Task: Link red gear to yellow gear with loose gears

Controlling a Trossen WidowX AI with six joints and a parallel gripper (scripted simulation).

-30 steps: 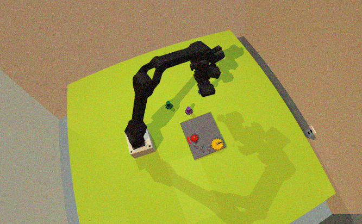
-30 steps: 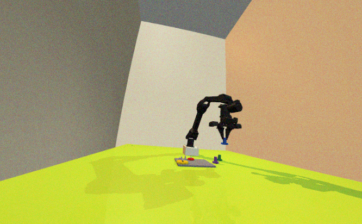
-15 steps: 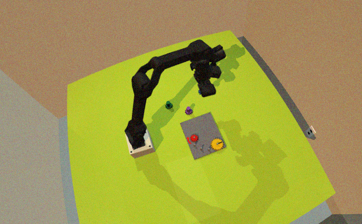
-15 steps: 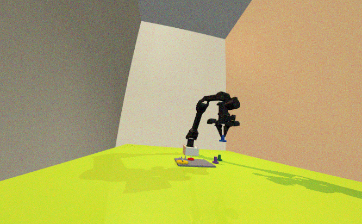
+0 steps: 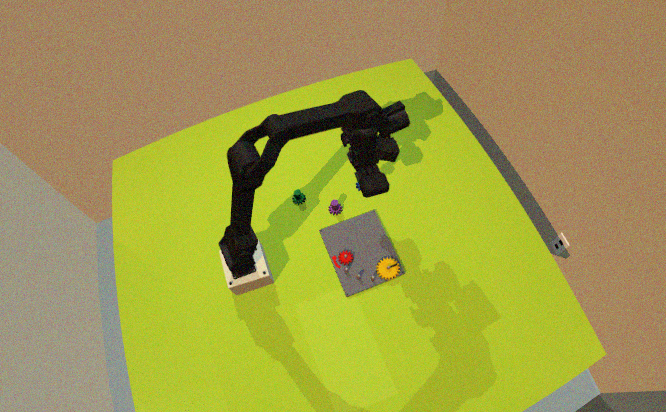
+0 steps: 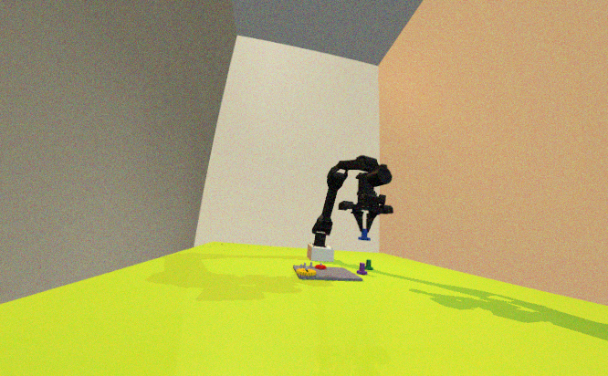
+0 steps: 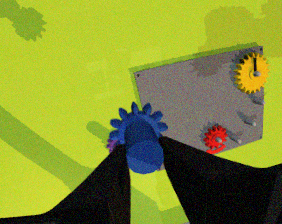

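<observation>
The red gear lies 110 mm behind my gripper tip, 120 mm to the right of it and 140 mm below it. From my gripper tip the other things lie so: blue gear: 10 mm below; then purple gear: 70 mm behind, 40 mm to the left, 140 mm below; then green gear: 150 mm behind, 120 mm to the left, 140 mm below.
</observation>
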